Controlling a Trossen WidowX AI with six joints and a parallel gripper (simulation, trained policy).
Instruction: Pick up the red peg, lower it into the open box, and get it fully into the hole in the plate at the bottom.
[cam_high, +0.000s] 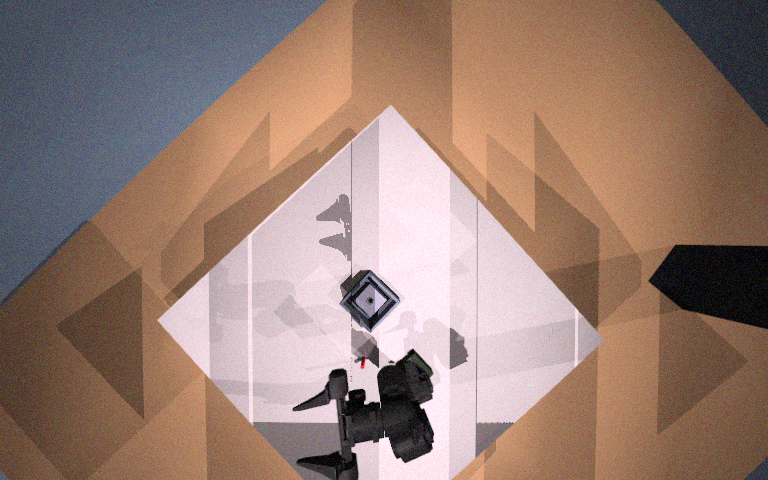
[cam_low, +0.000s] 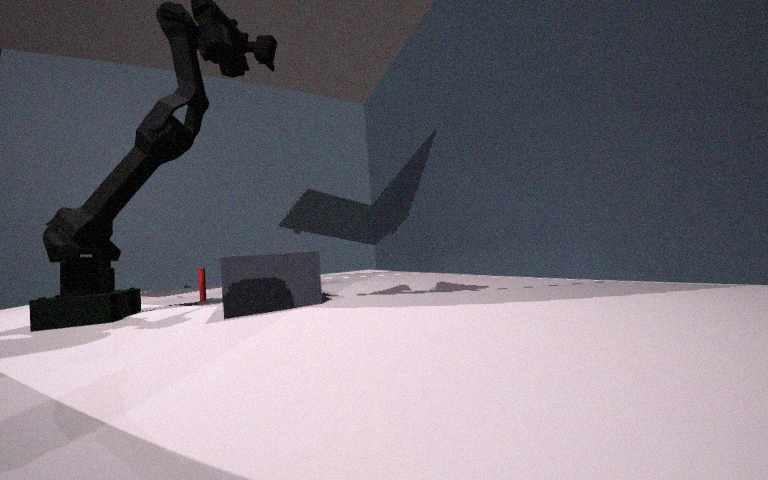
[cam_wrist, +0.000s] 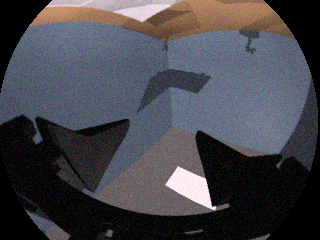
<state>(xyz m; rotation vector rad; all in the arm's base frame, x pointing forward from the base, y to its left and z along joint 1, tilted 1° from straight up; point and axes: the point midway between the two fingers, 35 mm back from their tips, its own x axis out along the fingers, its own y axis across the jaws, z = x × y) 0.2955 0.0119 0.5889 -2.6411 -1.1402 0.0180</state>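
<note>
Now: the red peg 140 mm behind my gripper tip, 60 mm to the left of it and 600 mm below it. Also, from my gripper tip: grey box: 10 mm behind, 150 mm to the right, 610 mm below.
</note>
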